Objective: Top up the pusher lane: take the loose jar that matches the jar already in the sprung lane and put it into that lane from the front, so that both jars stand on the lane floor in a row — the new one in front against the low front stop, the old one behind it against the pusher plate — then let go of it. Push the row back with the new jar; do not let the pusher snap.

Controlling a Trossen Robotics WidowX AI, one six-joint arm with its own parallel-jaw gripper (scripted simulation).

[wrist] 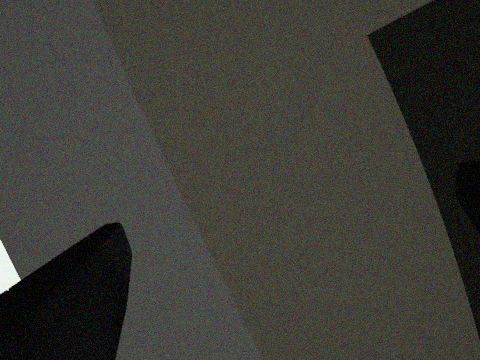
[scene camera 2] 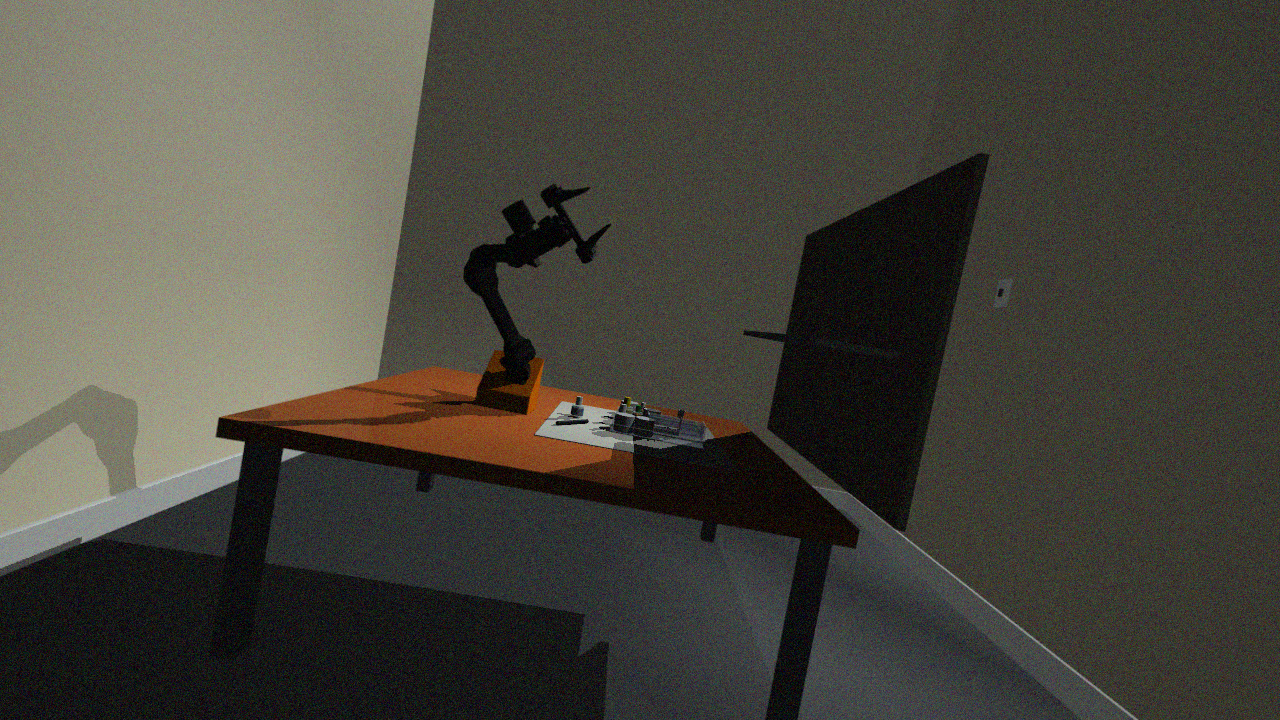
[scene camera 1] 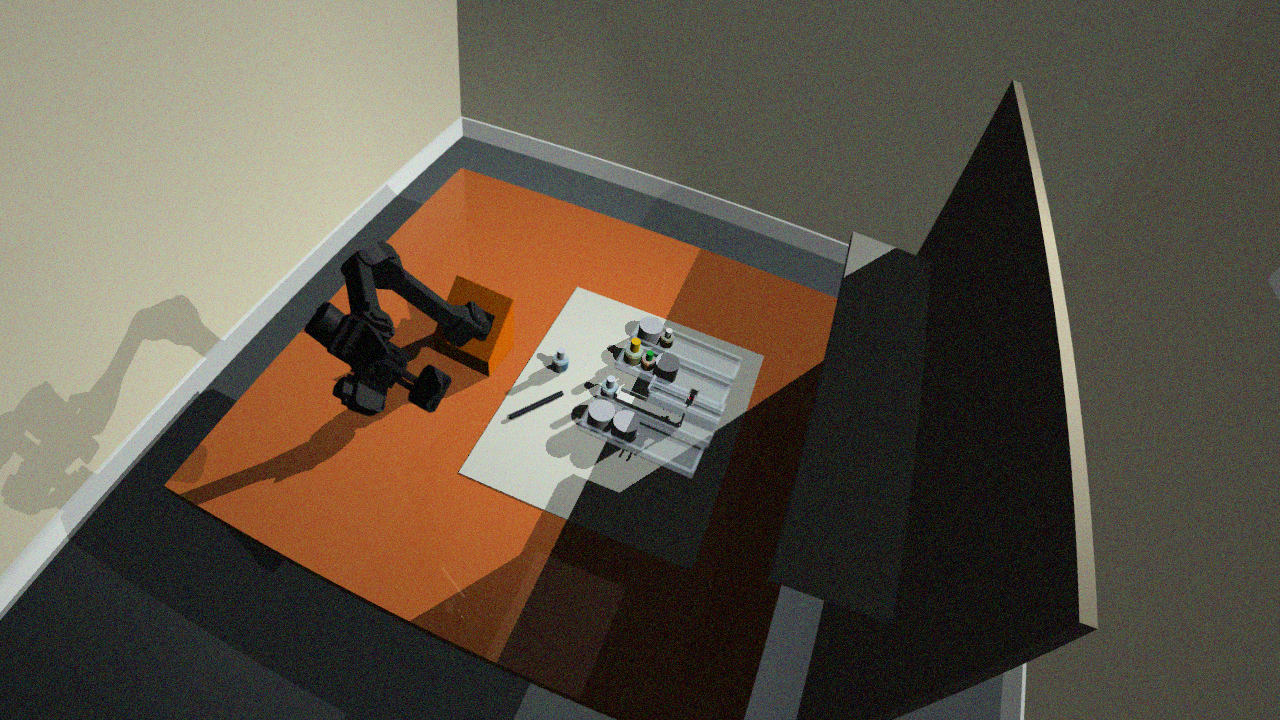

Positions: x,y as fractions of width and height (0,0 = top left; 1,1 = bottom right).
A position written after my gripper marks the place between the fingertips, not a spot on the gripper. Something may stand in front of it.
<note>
My gripper (scene camera 1: 0.32,0.52) is open and holds nothing. Further things: a clear lane rack (scene camera 1: 0.55,0.58).
My gripper is seen too in the wrist view (wrist: 0.62,0.58).
</note>
